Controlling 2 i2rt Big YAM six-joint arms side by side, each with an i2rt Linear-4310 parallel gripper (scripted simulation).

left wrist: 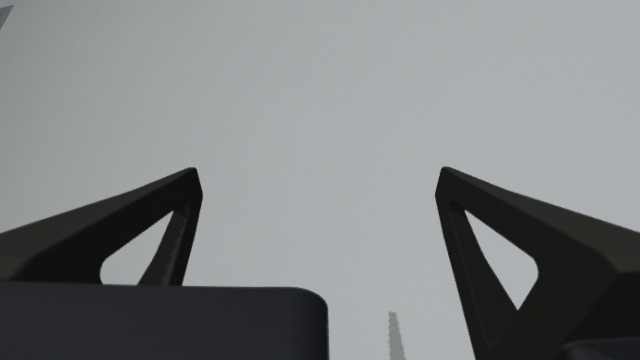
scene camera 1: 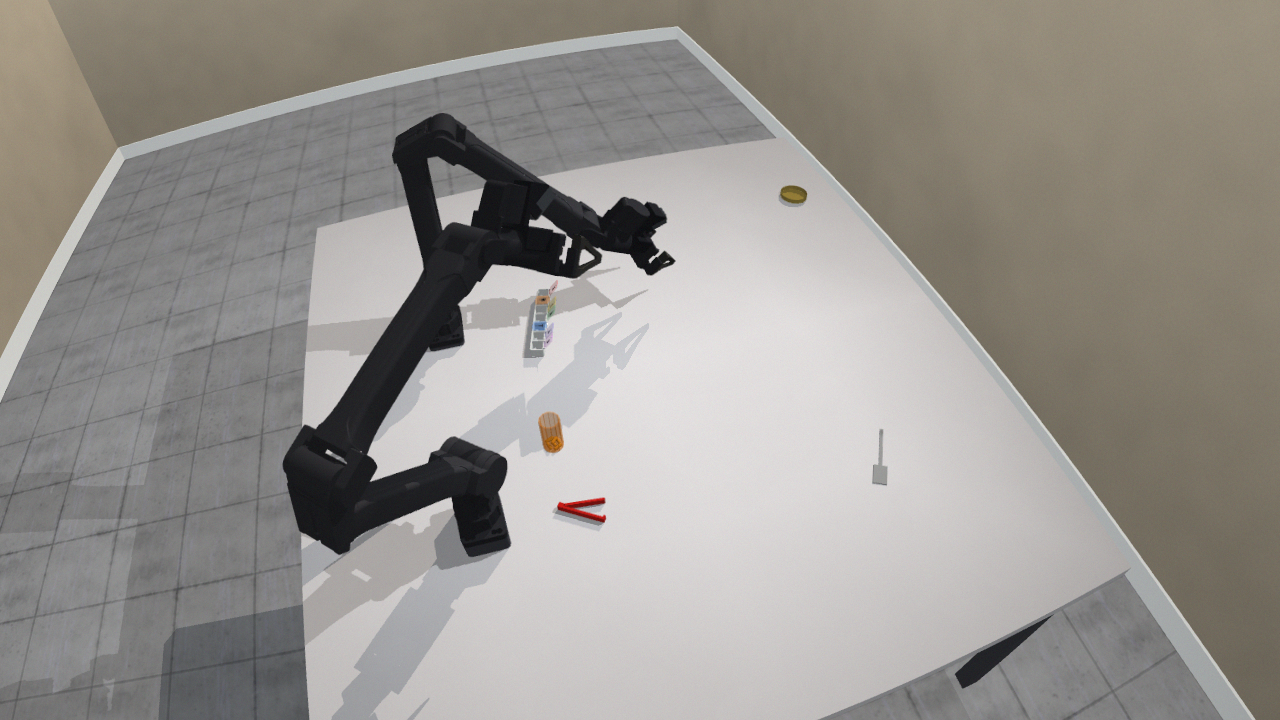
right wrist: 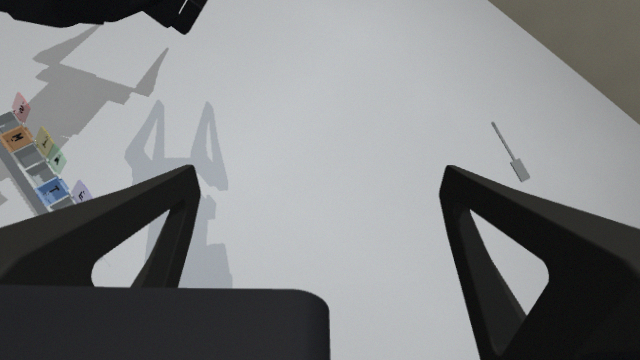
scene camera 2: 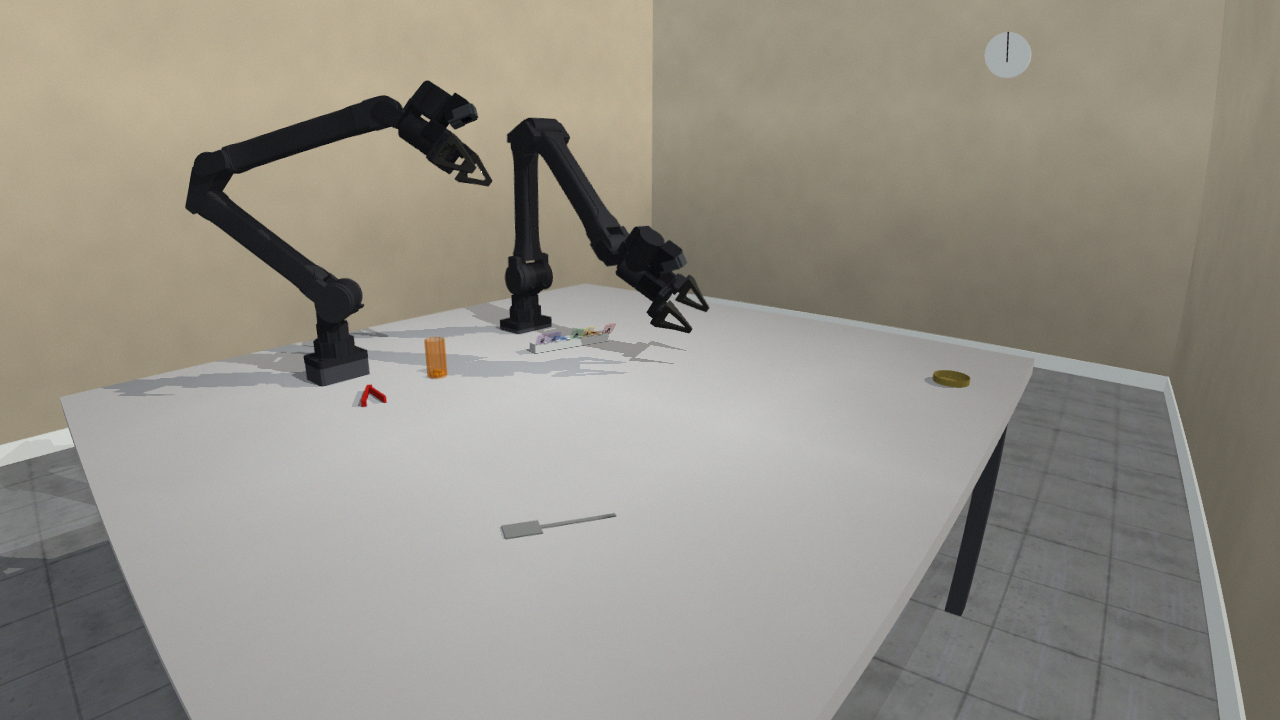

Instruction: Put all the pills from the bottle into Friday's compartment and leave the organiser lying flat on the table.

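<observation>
An orange see-through bottle is here in my sight, and a grey spatula as well. My left gripper I can see, and the left wrist view shows it too. As for my right gripper, I see it, and it also appears in the right wrist view and in scene camera 2.
</observation>
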